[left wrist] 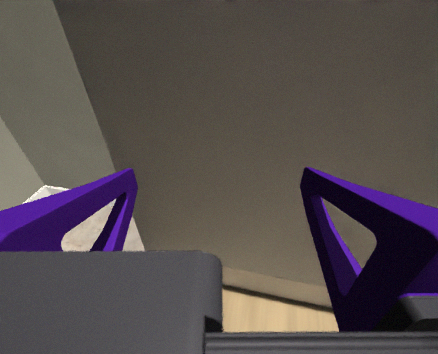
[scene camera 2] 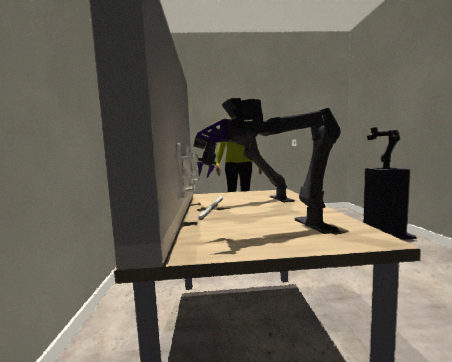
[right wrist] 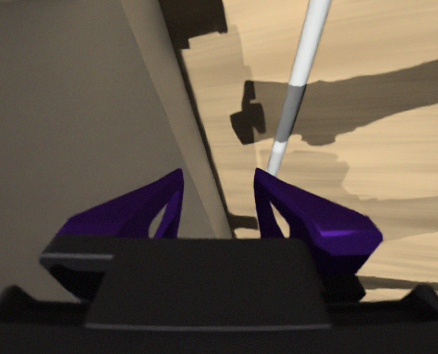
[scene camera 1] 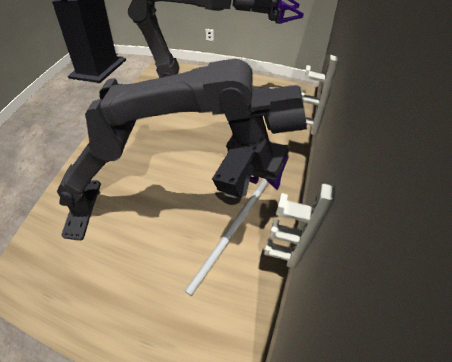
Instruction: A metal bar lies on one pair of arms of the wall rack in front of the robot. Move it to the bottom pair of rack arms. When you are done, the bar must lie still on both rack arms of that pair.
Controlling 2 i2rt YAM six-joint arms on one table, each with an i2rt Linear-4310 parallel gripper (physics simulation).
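Note:
The metal bar [scene camera 1: 228, 233] lies flat on the wooden table, slanting away from the wall, on none of the rack arms. It also shows in scene camera 2 [scene camera 2: 210, 207] and in the right wrist view [right wrist: 295, 88]. The wall rack has a near post [scene camera 1: 312, 226] and a far post [scene camera 1: 323, 93], each with three white arms; the bottom arms [scene camera 1: 278, 253] [scene camera 1: 308, 122] are bare. My right gripper [scene camera 1: 269, 179] [right wrist: 218, 176] hangs over the bar's far end, fingers partly apart and empty. My left gripper [scene camera 1: 289, 11] [left wrist: 218, 177] is high up, wide open and empty.
The grey wall panel [scene camera 1: 361, 179] stands along the table's edge behind the rack. A black pedestal [scene camera 1: 84, 36] stands on the floor beyond the table. A person in a yellow shirt [scene camera 2: 235, 158] stands behind the table.

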